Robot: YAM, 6 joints.
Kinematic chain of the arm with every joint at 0, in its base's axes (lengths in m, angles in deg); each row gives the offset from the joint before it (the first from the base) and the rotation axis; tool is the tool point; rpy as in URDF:
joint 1: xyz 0 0 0.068 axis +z
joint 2: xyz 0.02 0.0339 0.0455 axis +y
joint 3: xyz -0.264 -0.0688 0 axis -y
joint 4: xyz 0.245 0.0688 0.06 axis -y
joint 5: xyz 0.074 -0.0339 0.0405 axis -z
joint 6: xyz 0.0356 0 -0.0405 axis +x
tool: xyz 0 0 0 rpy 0 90 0
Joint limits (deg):
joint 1: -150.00..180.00
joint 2: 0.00..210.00
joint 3: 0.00..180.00
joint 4: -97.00..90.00
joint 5: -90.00..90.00
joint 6: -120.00..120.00
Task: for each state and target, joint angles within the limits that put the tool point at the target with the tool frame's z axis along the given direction. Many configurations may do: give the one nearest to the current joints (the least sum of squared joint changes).
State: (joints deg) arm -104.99 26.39 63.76 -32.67 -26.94 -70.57
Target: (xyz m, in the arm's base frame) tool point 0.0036 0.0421 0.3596 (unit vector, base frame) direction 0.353 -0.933 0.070
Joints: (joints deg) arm -83.21 0.94 55.22 -50.15 -13.90 -70.57
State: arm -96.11 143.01 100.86 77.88 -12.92 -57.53
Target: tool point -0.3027 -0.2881 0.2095 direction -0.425 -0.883 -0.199
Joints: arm -138.25 107.37 61.80 33.18 -22.07 -57.53
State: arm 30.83 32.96 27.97 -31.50 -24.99 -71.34
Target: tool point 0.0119 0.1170 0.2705 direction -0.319 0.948 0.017
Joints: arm 74.40 18.80 21.10 -1.13 -34.20 -71.34
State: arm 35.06 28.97 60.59 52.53 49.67 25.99
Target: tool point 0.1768 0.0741 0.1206 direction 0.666 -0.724 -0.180
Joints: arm 33.12 78.57 15.84 14.76 75.98 25.99
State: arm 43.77 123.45 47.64 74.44 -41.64 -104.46
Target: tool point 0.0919 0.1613 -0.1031 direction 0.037 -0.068 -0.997
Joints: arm 61.05 148.18 32.03 23.76 3.74 -104.46
